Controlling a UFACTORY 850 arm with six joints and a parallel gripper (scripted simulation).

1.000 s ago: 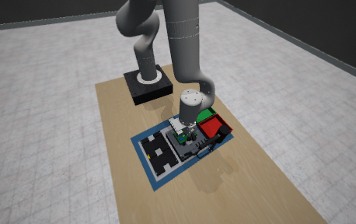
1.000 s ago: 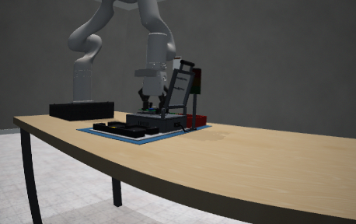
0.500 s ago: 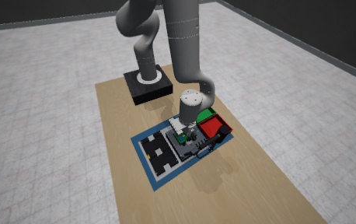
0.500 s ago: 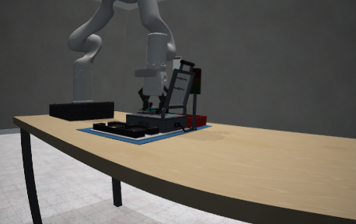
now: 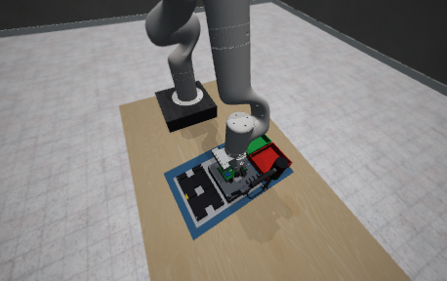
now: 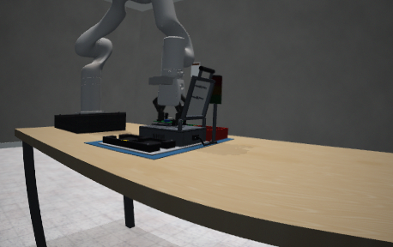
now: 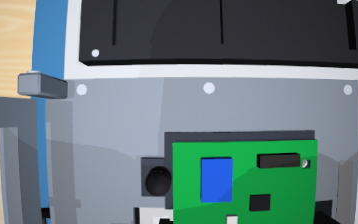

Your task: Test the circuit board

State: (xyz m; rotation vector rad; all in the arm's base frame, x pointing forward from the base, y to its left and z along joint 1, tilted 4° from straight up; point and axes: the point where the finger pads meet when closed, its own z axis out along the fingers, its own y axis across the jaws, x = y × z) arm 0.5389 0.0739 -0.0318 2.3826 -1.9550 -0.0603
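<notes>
My gripper is now right at the green circuit board. From my hand the other things lie so: green bin 18 cm to the left, 14 cm behind, 7 cm below; red bin 21 cm to the left, 7 cm below, 1 cm ahead; tester lid 12 cm ahead, 10 cm above, 2 cm to the left.
</notes>
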